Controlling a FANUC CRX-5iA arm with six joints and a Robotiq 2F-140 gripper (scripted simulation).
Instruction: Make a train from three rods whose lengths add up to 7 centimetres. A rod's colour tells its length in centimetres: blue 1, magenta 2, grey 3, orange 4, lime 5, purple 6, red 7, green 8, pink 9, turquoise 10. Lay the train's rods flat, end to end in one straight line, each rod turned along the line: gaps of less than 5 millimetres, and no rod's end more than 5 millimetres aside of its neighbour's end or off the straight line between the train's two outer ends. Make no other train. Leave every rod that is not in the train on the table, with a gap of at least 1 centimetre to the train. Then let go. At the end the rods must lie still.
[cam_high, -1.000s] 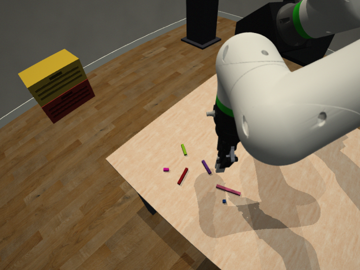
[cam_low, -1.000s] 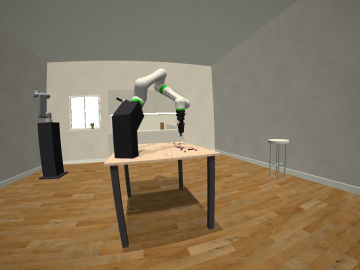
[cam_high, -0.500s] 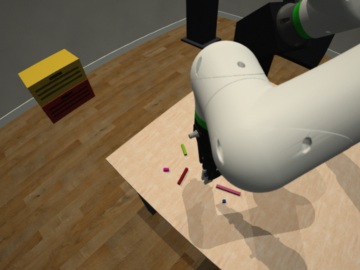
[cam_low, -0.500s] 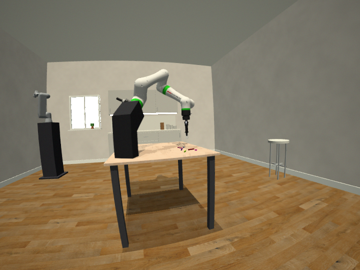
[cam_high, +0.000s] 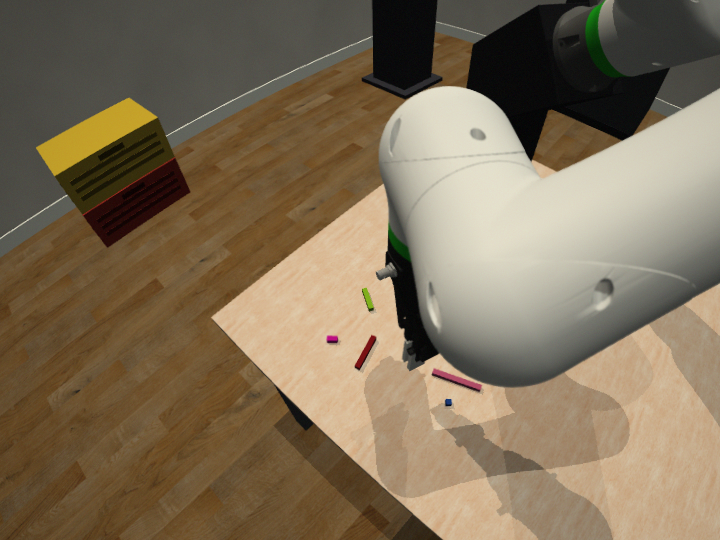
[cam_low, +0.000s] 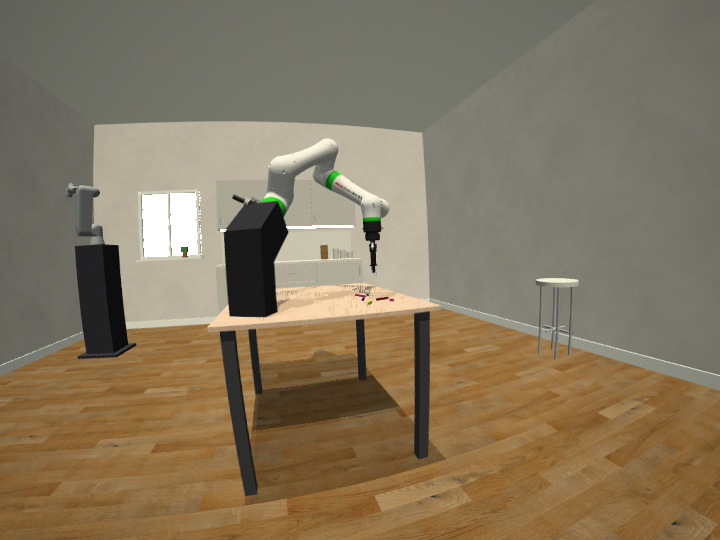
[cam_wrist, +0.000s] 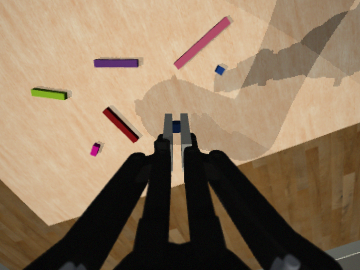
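Right now my hand is 130 mm above the pink rod, 60 mm to the right of it and 60 mm past it. Also, from my hand: red rod (130 mm below, 100 mm to the right, 10 mm ahead); then blue cube (30 mm below); then purple rod (130 mm below, 80 mm behind, 60 mm to the right).
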